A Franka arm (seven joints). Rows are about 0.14 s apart.
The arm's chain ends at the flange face. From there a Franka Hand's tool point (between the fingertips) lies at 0.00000 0.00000 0.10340 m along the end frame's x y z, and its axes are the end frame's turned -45 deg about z.
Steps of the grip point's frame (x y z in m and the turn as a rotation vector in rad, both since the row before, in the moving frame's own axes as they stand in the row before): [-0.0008 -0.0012 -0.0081 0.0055 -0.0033 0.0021]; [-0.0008 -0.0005 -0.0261 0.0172 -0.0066 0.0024]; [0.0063 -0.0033 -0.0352 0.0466 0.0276 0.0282]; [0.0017 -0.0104 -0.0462 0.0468 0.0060 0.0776]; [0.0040 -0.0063 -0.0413 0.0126 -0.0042 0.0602]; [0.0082 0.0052 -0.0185 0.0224 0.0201 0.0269]
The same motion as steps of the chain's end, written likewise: [-0.0008 -0.0001 -0.0081 0.0016 -0.0062 0.0021]; [0.0008 0.0010 -0.0261 0.0075 -0.0168 0.0024]; [0.0034 -0.0013 -0.0350 0.0525 -0.0134 0.0282]; [-0.0033 -0.0046 -0.0461 0.0373 -0.0288 0.0776]; [-0.0004 -0.0066 -0.0413 0.0059 -0.0119 0.0602]; [0.0096 0.0010 -0.0185 0.0301 -0.0016 0.0269]
